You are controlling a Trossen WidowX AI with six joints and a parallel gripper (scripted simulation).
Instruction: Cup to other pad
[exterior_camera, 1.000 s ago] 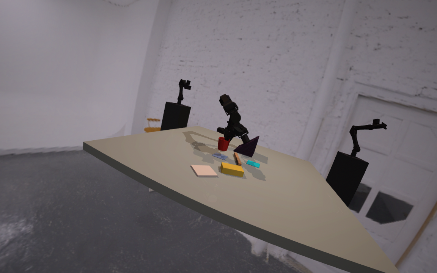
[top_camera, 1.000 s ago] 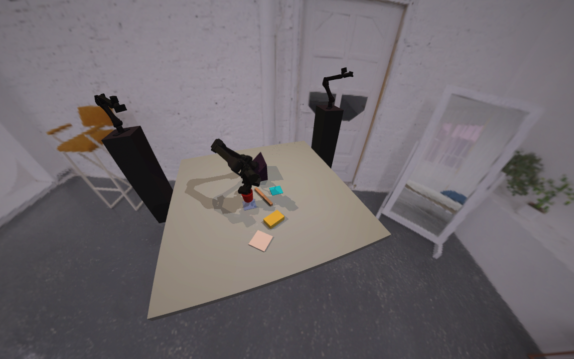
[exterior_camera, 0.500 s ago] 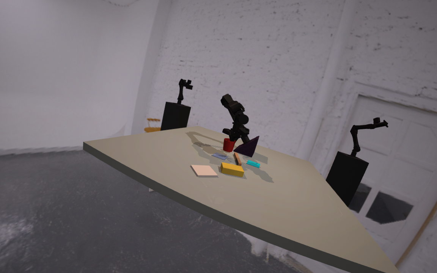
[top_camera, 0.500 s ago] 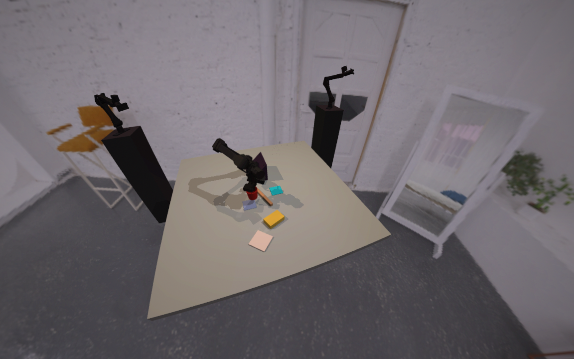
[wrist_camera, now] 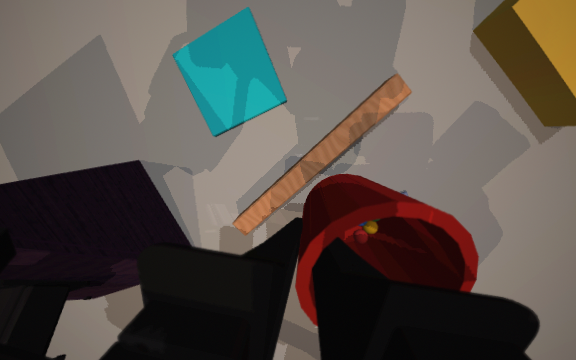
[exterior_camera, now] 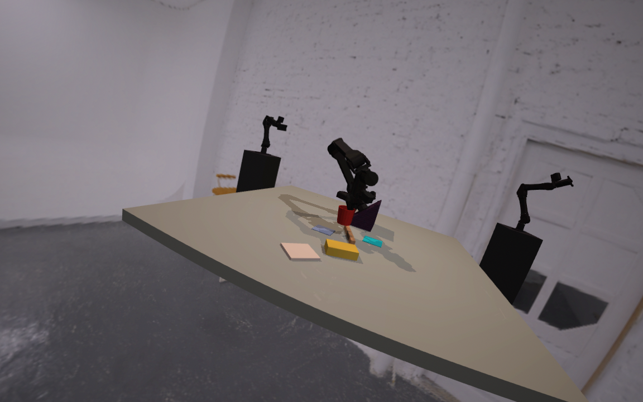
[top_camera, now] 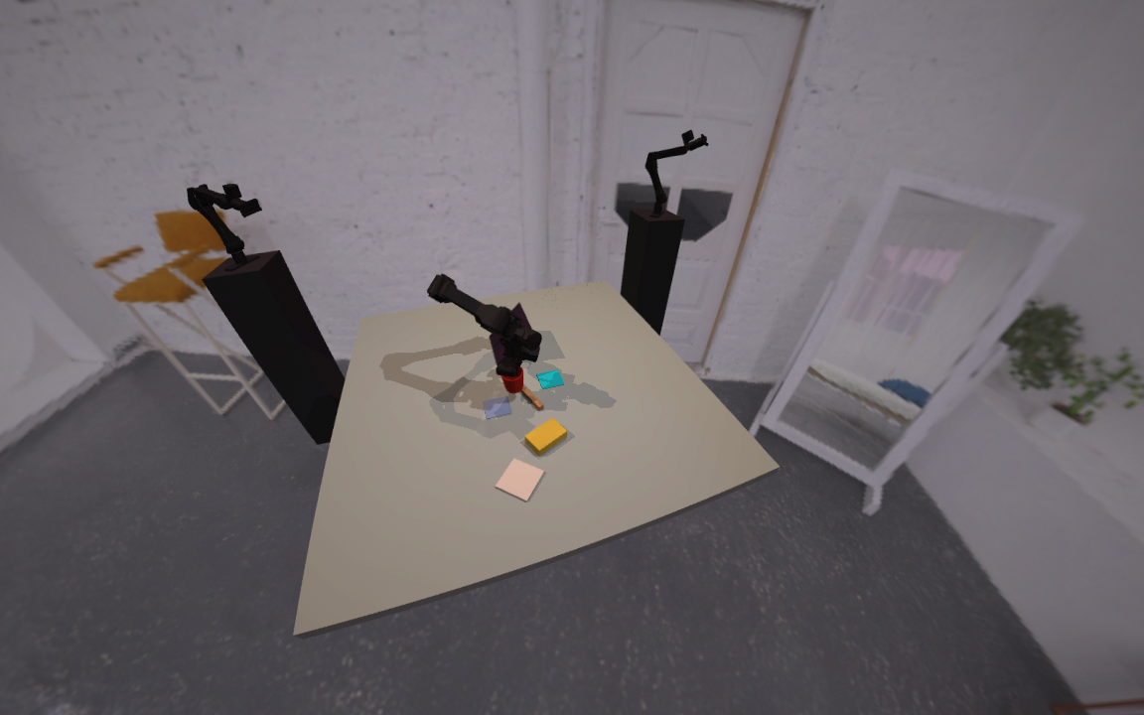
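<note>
Now: gripper tip 13 cm to the right of the teal pad, 9 cm above it and 3 cm past it. From my gripper tip the other things lie so: orange wooden bar (9 cm below, 2 cm to the left, 1 cm ahead); lavender block (9 cm below, 8 cm to the right, 5 cm ahead); red cup (3 cm ahead, 2 cm to the right).
</note>
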